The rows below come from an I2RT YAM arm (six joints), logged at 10 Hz.
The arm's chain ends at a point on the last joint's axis. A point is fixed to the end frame.
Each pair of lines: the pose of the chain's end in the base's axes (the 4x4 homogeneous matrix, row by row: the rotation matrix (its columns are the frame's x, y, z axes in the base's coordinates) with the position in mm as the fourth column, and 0 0 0 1 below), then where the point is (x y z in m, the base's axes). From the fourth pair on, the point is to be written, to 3 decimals.
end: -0.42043, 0.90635, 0.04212, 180.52; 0.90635, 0.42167, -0.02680, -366.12; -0.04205, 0.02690, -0.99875, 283.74; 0, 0, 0, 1
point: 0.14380 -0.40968 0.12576
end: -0.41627, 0.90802, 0.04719, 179.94; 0.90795, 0.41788, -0.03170, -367.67; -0.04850, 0.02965, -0.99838, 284.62; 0, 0, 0, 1
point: 0.14385 -0.41182 0.12666
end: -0.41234, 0.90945, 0.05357, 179.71; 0.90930, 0.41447, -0.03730, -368.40; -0.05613, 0.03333, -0.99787, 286.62; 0, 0, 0, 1
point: 0.14448 -0.41326 0.12867
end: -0.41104, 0.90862, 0.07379, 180.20; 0.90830, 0.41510, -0.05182, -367.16; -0.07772, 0.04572, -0.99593, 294.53; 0, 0, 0, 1
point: 0.148 -0.414 0.137
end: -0.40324, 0.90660, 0.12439, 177.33; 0.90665, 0.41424, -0.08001, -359.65; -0.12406, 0.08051, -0.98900, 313.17; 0, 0, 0, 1
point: 0.153 -0.411 0.155
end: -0.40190, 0.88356, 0.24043, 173.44; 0.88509, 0.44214, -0.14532, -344.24; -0.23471, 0.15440, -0.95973, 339.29; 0, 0, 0, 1
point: 0.169 -0.407 0.184
